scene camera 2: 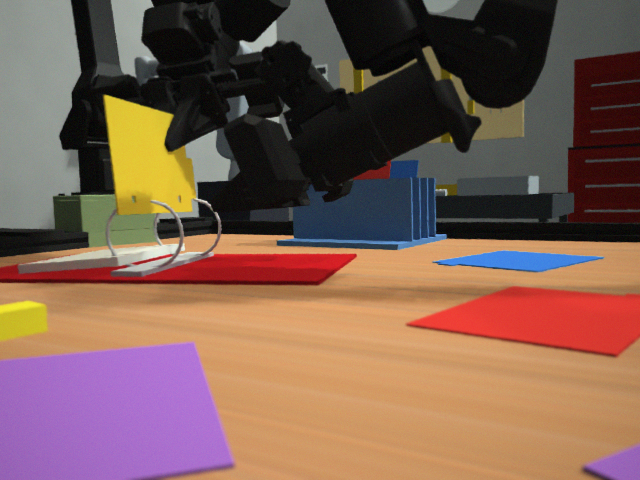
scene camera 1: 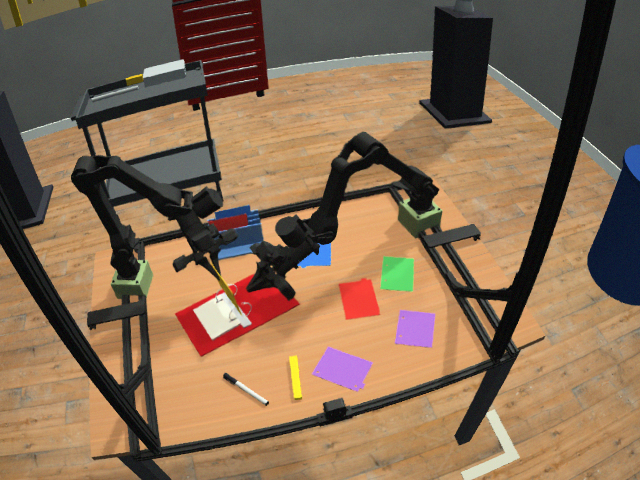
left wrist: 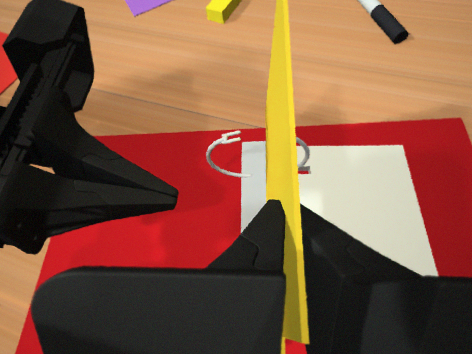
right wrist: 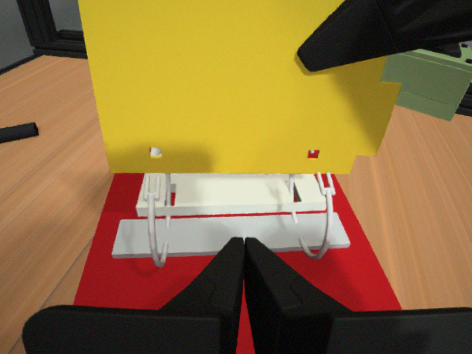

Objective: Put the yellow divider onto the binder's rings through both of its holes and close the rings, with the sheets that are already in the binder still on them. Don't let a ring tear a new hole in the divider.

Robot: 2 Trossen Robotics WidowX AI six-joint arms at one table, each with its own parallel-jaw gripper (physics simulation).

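Places are measured from the left arm's base along level axes (x ahead, y down, z left), in millimetres.
Pixels of known places: left gripper, fingertip midpoint: (scene camera 2: 165,148) (scene camera 1: 220,279) (left wrist: 280,211) (right wrist: 301,61); right gripper, fingertip midpoint: (scene camera 2: 213,207) (scene camera 1: 247,290) (left wrist: 176,200) (right wrist: 243,247); left arm's base at its link origin: (scene camera 2: 103,194) (scene camera 1: 128,271); right arm's base at its link origin: (scene camera 1: 421,205).
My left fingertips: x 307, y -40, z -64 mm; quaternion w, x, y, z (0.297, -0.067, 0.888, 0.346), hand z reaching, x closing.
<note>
For each thing: its top centre in the pictures, then the offset to it from my left fingertips.
- yellow divider at its top centre: (left wrist: 277,102) (scene camera 2: 153,106) (scene camera 1: 221,274) dx +12, dy -35, dz -15 mm
- blue rack at its top centre: (scene camera 2: 362,179) (scene camera 1: 233,221) dx -8, dy +30, dz +263 mm
- marker at its top centre: (scene camera 1: 244,388) dx +77, dy +94, dz -268 mm
- yellow bar at its top centre: (scene camera 1: 295,376) dx +197, dy +93, dz -231 mm
The yellow divider (scene camera 1: 225,288) (scene camera 2: 144,165) (left wrist: 281,120) (right wrist: 215,95) stands upright over the open binder (scene camera 1: 200,343) (scene camera 2: 305,266) (left wrist: 145,240) (right wrist: 365,280). My left gripper (left wrist: 280,211) is shut on it. Its bottom edge hangs between the open ring halves. Both holes show near that edge in the right wrist view, above the front ring tips (right wrist: 151,220) (right wrist: 328,220); no ring shows passing through them. The white sheets (scene camera 1: 212,321) (left wrist: 370,210) (right wrist: 230,192) lie on the rear ring halves' side. My right gripper (scene camera 1: 249,288) (left wrist: 176,200) (right wrist: 243,247) is shut and empty, on the front halves' side, apart from the rings.
A blue rack (scene camera 1: 240,238) (scene camera 2: 356,211) stands behind the binder. Blue (scene camera 1: 317,255), red (scene camera 1: 359,299), green (scene camera 1: 397,273) and purple (scene camera 1: 416,329) (scene camera 1: 342,367) dividers lie on the table. A marker (scene camera 1: 245,389) and a yellow bar (scene camera 1: 295,377) lie in front.
</note>
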